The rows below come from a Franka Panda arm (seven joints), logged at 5 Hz.
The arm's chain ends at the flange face. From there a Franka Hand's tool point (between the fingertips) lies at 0.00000 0.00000 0.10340 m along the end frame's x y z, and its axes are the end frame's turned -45 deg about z.
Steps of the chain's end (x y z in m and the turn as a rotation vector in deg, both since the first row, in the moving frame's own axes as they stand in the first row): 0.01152 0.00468 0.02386 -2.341 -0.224 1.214; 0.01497 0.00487 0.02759 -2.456 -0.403 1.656; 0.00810 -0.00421 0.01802 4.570 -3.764 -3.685; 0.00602 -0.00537 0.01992 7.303 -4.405 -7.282
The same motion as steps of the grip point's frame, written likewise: 0.00154 0.01412 0.02377 -1.497 -1.814 1.214; 0.00346 0.01659 0.02749 -1.452 -2.022 1.656; 0.00939 -0.00789 0.01747 5.893 0.570 -3.685; 0.01078 -0.01462 0.01878 8.279 2.049 -7.282
